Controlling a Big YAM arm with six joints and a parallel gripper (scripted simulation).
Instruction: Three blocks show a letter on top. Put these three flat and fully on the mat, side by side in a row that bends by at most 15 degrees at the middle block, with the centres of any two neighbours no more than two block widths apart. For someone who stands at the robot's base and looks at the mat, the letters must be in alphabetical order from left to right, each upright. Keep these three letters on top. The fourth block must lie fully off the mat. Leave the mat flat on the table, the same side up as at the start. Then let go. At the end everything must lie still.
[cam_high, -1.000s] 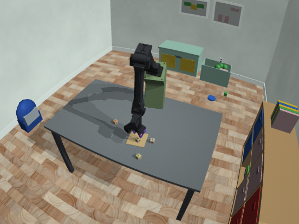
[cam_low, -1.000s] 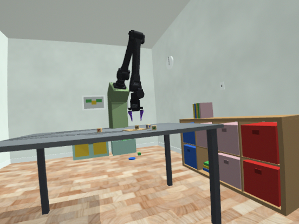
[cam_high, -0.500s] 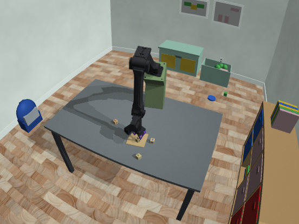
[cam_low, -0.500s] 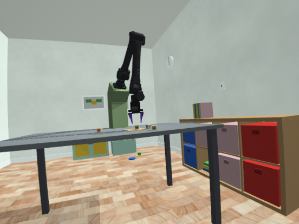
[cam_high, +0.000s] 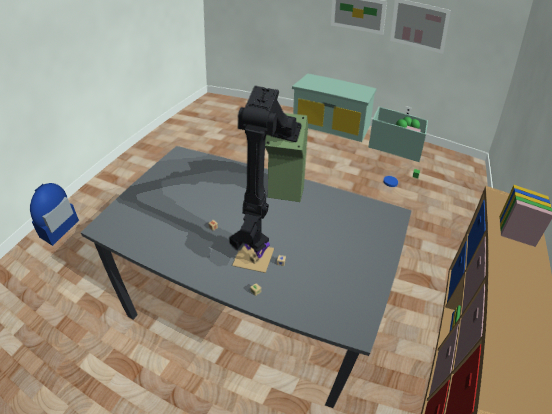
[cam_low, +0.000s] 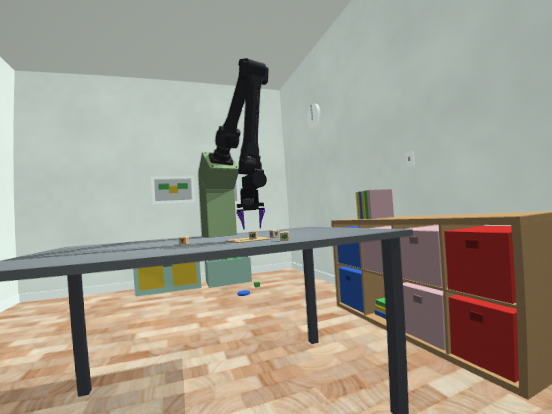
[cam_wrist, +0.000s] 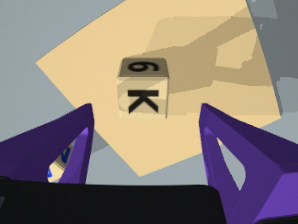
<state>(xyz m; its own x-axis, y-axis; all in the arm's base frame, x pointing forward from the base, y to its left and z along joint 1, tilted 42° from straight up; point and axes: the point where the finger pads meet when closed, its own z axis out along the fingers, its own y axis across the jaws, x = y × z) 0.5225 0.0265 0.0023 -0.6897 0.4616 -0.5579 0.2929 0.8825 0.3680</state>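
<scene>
My hand is 30 mm above the wooden block. The rest, counted from my hand: mat 50 mm below, 20 mm behind, 10 mm to the right.
</scene>
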